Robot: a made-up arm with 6 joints.
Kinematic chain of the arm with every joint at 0, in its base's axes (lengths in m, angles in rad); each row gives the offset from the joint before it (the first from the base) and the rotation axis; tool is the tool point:
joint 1: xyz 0 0 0.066 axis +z
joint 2: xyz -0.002 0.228 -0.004 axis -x
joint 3: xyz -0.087 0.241 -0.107 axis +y
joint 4: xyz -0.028 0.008 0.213 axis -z
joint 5: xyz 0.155 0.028 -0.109 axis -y
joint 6: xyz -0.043 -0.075 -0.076 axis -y
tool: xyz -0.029 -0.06 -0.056
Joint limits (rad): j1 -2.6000..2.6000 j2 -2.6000..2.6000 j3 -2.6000..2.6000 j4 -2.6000..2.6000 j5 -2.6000..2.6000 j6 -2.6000..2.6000
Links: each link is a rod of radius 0.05 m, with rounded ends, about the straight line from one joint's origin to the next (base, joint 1, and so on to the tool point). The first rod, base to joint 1, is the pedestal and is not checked.
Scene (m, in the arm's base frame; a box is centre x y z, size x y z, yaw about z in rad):
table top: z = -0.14
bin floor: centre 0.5 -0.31 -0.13 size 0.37 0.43 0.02 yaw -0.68
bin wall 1: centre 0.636 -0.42 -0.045 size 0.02 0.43 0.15 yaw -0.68
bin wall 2: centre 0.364 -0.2 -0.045 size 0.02 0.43 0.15 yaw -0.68
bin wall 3: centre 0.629 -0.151 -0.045 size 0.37 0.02 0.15 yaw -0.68
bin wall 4: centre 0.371 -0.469 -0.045 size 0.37 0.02 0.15 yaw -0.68
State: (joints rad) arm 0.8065 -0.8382 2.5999 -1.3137 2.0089 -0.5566
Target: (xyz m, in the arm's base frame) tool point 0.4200 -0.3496 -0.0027
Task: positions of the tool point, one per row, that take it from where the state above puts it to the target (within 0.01 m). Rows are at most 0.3 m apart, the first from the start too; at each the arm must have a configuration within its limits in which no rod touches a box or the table.
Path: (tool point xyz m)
1: -0.5232 0.5792 0.2450
2: -0.3060 0.7263 0.2101
3: -0.0359 0.7860 0.1787
4: 0.2453 0.7353 0.1541
5: 0.4855 0.5749 0.1383
6: 0.6364 0.3329 0.1323
7: 0.6697 0.0602 0.1356
8: 0.5868 -0.1841 0.1464
9: 0.4200 -0.3496 0.1621
10: 0.4200 -0.3496 -0.0027

